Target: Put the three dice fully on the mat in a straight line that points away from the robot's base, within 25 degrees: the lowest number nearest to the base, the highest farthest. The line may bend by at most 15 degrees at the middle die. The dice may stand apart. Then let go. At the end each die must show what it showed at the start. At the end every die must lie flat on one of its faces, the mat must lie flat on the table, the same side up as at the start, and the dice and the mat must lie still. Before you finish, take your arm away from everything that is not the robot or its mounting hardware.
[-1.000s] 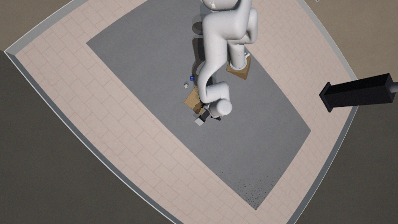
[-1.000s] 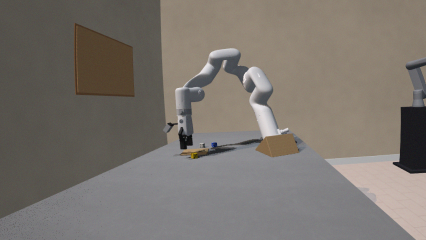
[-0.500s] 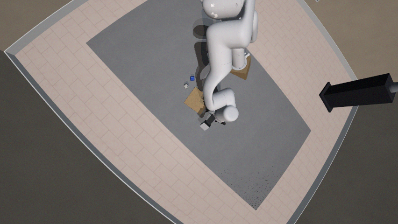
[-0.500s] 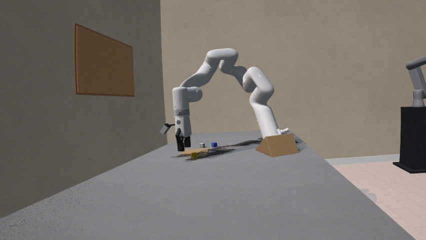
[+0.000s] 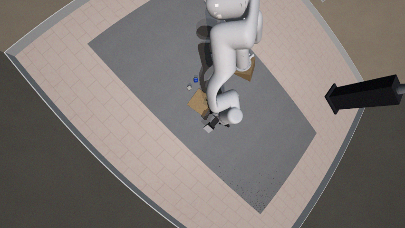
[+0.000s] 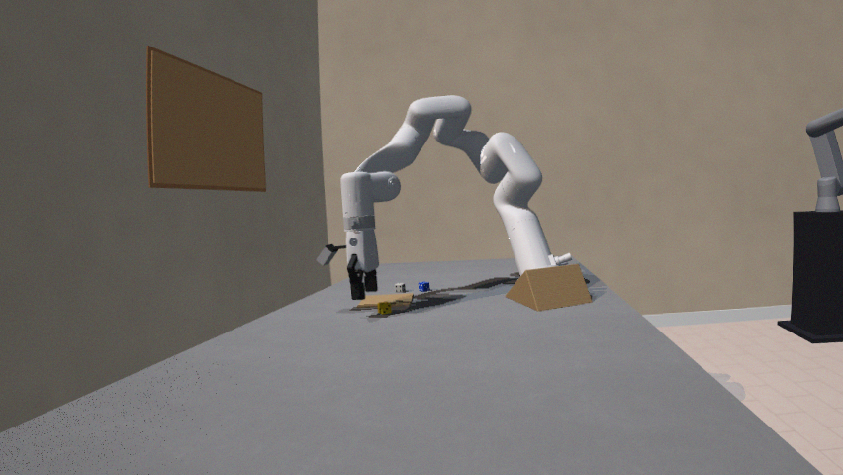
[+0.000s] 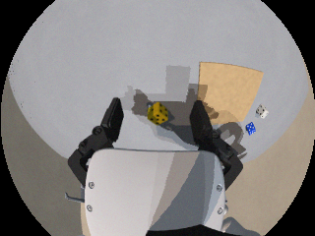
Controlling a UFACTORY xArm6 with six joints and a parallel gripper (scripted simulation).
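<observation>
Right now the white die is 26 cm to the right of my hand and 4 cm below it. Also, from my hand: yellow die 5 cm behind, 4 cm below, 1 cm to the right; then blue die 28 cm to the right, 7 cm behind, 4 cm below; then tan mat 14 cm to the right, 5 cm below.
</observation>
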